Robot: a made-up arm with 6 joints.
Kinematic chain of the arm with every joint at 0, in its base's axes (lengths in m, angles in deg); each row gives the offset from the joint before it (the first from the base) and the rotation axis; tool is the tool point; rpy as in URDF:
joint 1: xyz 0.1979 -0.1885 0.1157 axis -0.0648 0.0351 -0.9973
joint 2: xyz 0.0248 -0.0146 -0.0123 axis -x
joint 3: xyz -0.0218 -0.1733 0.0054 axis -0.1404 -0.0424 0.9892
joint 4: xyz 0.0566 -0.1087 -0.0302 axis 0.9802 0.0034 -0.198
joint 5: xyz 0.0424 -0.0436 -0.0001 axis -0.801 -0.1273 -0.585
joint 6: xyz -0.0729 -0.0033 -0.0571 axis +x
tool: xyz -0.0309 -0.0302 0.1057 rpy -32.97 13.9 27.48
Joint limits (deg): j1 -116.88..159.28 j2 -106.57..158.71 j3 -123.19..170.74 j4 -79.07..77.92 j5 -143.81..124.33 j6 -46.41..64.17
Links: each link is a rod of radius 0.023 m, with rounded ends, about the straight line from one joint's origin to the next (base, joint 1, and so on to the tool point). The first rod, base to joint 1, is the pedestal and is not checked.
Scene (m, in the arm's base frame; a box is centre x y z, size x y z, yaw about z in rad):
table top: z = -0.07
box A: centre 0.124 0 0.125 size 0.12 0.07 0.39 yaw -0.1
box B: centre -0.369 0.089 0 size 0.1 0.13 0.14 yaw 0.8
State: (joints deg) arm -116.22 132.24 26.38 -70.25 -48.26 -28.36
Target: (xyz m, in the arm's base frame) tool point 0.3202 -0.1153 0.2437
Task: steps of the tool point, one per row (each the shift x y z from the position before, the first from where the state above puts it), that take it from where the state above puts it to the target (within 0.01 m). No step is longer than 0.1 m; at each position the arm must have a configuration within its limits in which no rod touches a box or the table.
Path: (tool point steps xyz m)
1: 0.0228 0.0608 0.0573
2: 0.0470 0.0394 0.0476
3: 0.0537 0.0083 0.0345
4: 0.0400 -0.0196 0.0193
5: 0.0122 -0.0320 0.0040
6: 0.0383 -0.0206 -0.0025
7: 0.0369 -0.0101 -0.0112
8: 0.0333 -0.0009 -0.0169
9: 0.0289 0.0071 -0.0202
10: 0.0236 0.0145 -0.0224
11: 0.0170 0.0213 -0.0243
12: 0.0078 0.0265 -0.0262
13: -0.0033 0.0280 -0.0285

